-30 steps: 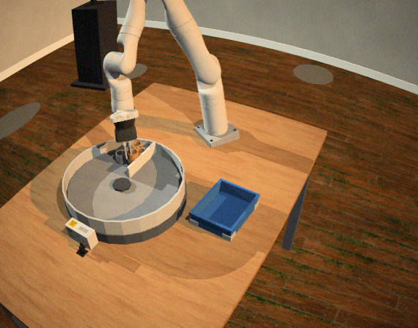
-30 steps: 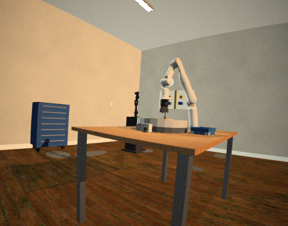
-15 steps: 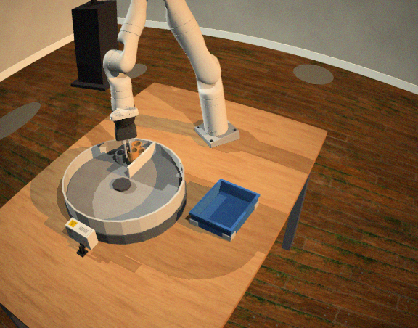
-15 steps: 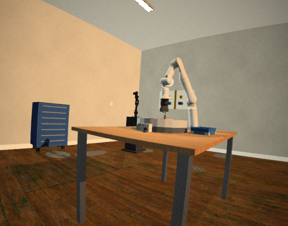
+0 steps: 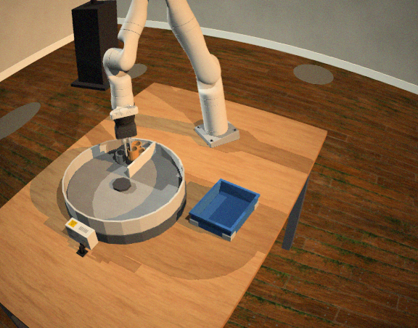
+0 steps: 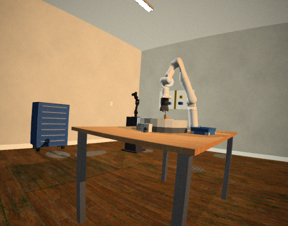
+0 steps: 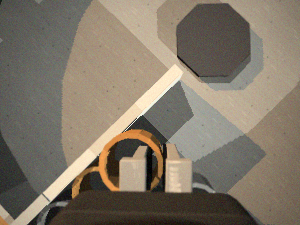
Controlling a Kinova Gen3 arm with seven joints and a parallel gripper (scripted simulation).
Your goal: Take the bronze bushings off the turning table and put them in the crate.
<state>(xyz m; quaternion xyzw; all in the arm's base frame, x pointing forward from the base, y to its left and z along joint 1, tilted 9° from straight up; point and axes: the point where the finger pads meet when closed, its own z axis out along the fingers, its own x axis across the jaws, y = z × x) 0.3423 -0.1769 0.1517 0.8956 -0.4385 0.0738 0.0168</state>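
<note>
My hand is 5 cm short of the blue crate, 36 cm to the right of it and 10 cm above it. The rest, counted from my hand: turning table 10 cm ahead, 2 cm to the left, 7 cm below.
</note>
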